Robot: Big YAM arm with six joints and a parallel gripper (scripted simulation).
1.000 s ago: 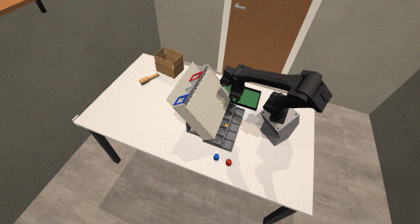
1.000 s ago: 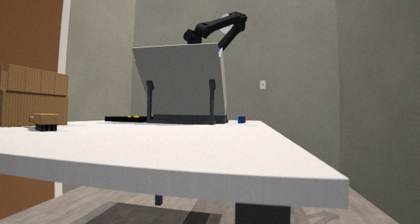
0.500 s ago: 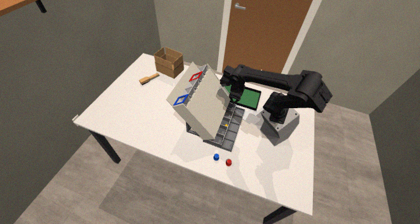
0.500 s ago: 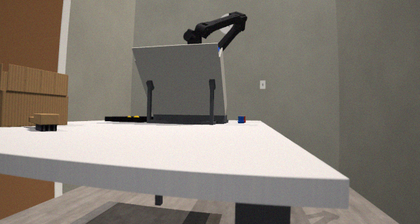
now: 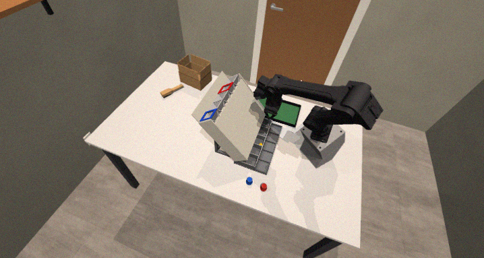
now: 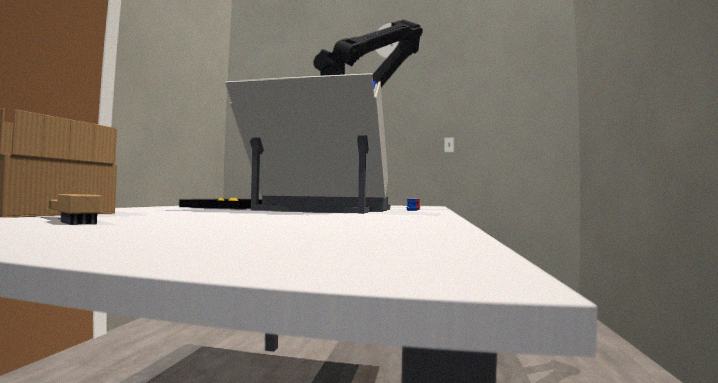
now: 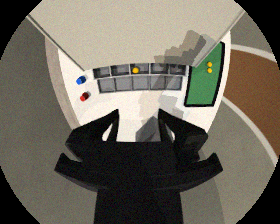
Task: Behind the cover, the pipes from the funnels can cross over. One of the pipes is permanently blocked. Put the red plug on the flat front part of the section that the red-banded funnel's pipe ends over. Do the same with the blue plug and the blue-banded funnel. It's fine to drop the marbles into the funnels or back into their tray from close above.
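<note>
My hand is 330 mm to the left of the green marble tray, 300 mm above it and 90 mm short of it. From my hand the other things lie so: grey cover (140 mm ahead, 100 mm below, 20 mm to the left).
</note>
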